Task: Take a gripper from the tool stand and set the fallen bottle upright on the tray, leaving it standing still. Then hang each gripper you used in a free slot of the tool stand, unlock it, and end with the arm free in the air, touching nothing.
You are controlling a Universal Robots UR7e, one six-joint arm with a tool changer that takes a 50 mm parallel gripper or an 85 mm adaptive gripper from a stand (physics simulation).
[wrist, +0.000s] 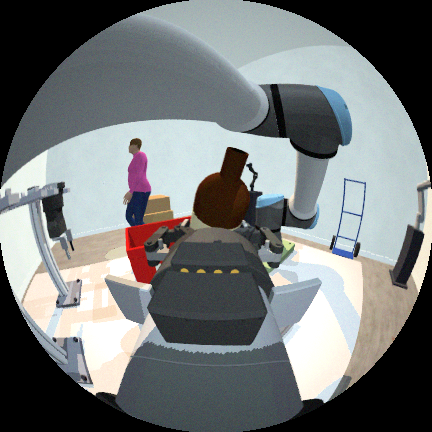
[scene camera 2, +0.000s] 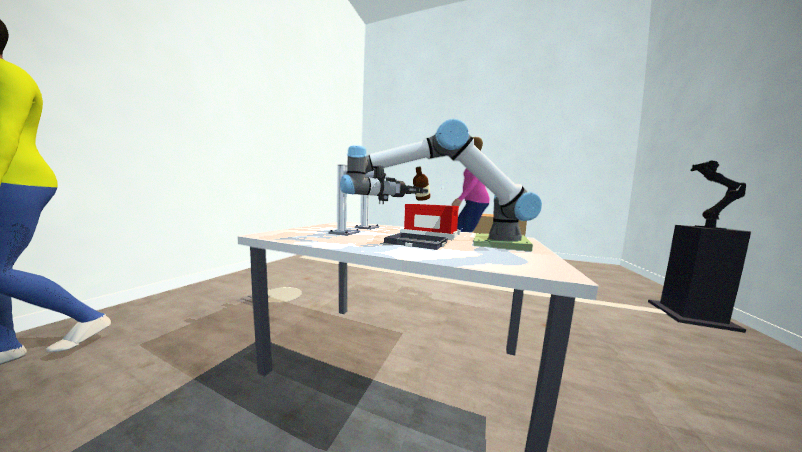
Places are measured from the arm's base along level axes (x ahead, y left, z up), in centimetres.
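Pixels of known places: arm's base, link origin: (scene camera 2: 504,238).
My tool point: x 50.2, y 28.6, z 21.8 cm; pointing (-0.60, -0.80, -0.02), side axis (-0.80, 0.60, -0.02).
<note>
Ahead of a thing's pixels: the offset from my tool point to its top centre.
The brown bottle (scene camera 2: 420,180) (wrist: 221,201) with a pale label is held in the air, neck up and leaning slightly, above the level of the red box. My gripper (scene camera 2: 420,191) (wrist: 216,228) lies nearly level and is shut on the bottle's lower part; its fingertips are hidden behind its own body in the wrist view. A low black tray-like case @(dx -11.2, dy -8.1, dz -22.3 cm) (scene camera 2: 415,241) lies on the table in front of the red box, below the bottle. The tool stand (scene camera 2: 342,196) (wrist: 48,255) has upright metal posts; another gripper (wrist: 56,217) hangs on it at the left of the wrist view.
The red box @(dx -10.0, dy -37.6, dz -7.4 cm) (scene camera 2: 431,218) (wrist: 139,260) stands on the table (scene camera 2: 359,255) near the green base plate (scene camera 2: 502,242) of the arm. A person in pink (scene camera 2: 476,188) (wrist: 139,172) and a person in yellow (scene camera 2: 22,123) are in the room. A blue hand truck (wrist: 349,213) stands beyond the table.
</note>
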